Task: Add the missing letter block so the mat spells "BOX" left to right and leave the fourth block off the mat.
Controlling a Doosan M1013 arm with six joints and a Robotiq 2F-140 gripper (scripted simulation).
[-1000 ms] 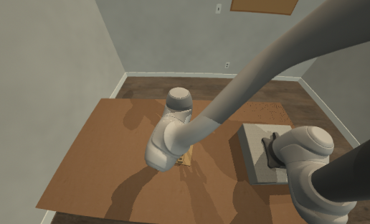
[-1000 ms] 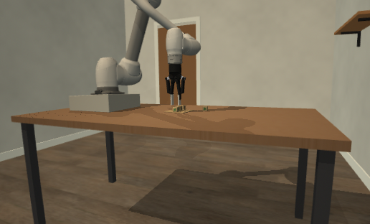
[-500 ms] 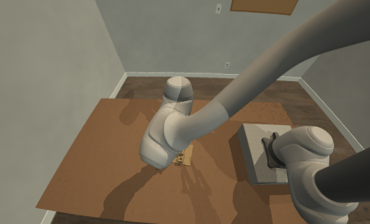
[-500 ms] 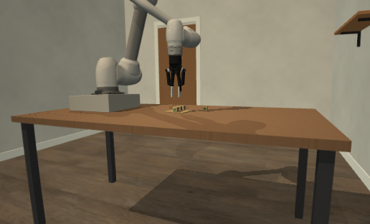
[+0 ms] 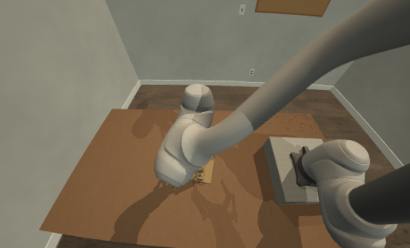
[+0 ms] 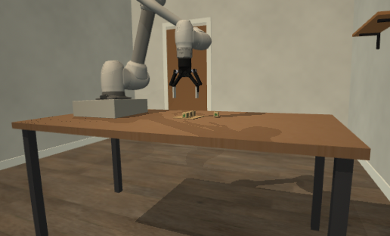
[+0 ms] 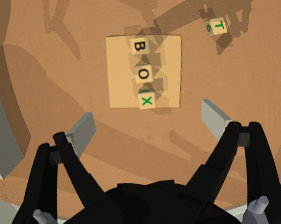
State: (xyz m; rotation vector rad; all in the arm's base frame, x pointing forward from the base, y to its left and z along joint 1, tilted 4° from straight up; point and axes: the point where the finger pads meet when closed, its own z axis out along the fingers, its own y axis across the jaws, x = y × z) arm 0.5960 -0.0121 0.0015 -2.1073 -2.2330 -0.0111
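Right now my hand is 40 mm to the right of the mat and 130 mm above it.
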